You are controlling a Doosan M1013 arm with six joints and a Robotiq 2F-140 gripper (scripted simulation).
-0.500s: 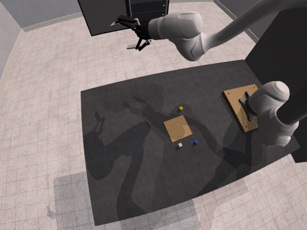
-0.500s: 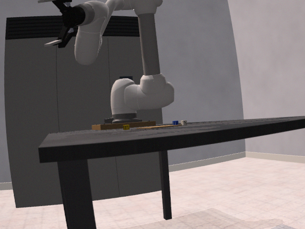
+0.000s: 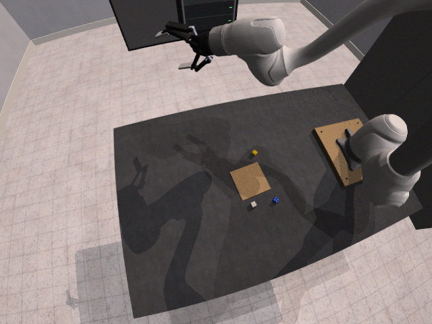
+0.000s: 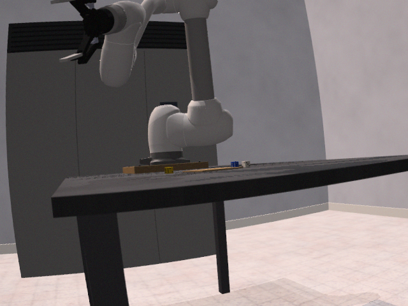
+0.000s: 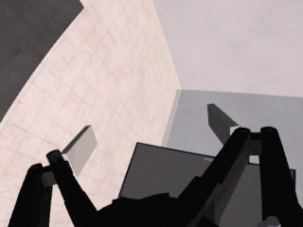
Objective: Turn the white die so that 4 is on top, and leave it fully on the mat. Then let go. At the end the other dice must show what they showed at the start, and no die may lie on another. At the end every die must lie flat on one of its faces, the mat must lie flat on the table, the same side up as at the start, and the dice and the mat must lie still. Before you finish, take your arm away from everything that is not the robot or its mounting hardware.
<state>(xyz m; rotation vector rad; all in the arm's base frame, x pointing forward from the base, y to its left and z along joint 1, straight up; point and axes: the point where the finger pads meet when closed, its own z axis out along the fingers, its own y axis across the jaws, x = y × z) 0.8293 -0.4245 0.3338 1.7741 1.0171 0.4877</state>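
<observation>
Now: the yellow die 300 mm behind my hand, 310 mm to the left of it and 360 mm below it. Round my hand: white die 220 mm behind, 550 mm to the left, 360 mm below; blue die 320 mm behind, 550 mm to the left, 360 mm below; tan mat 240 mm behind, 440 mm to the left, 370 mm below.
</observation>
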